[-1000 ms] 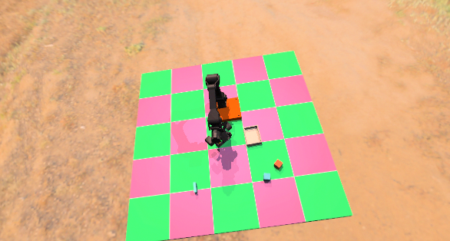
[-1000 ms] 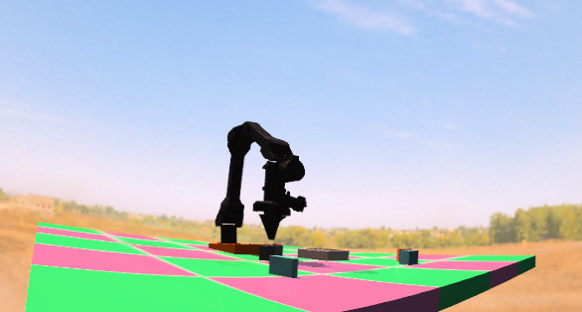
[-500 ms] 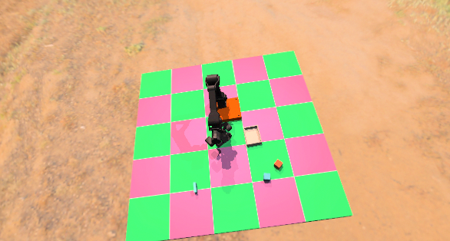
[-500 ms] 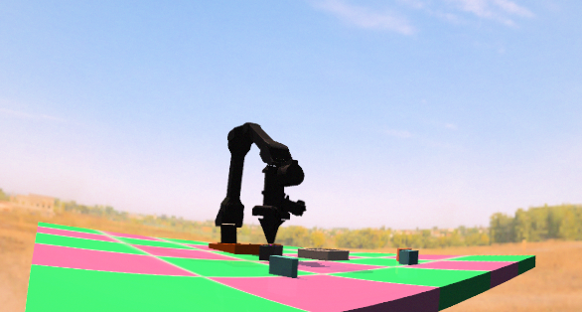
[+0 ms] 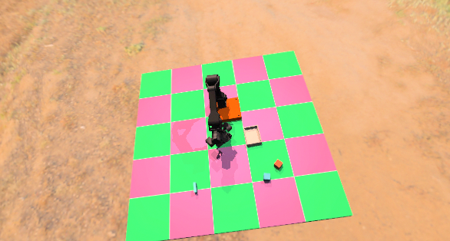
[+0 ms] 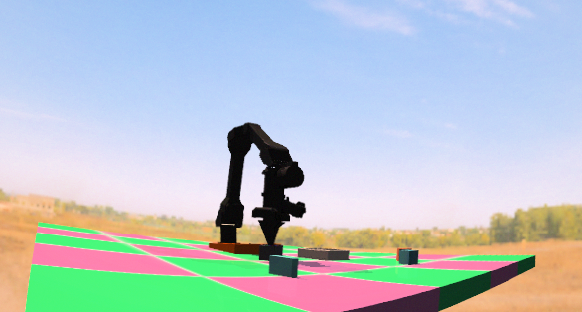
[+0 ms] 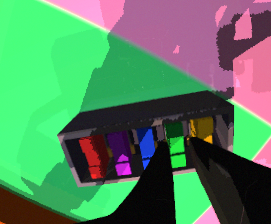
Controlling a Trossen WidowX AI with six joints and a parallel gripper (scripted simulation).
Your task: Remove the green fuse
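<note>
Now: gripper tip 2 cm above the yellow fuse, 1 cm to the left of it and 1 cm short of it. The rest, counted from my gripper tip: beige tray 22 cm to the left, 4 cm below, 3 cm behind; thin teal bar 30 cm ahead, 17 cm to the right, 2 cm below; green fuse 2 cm below.
</note>
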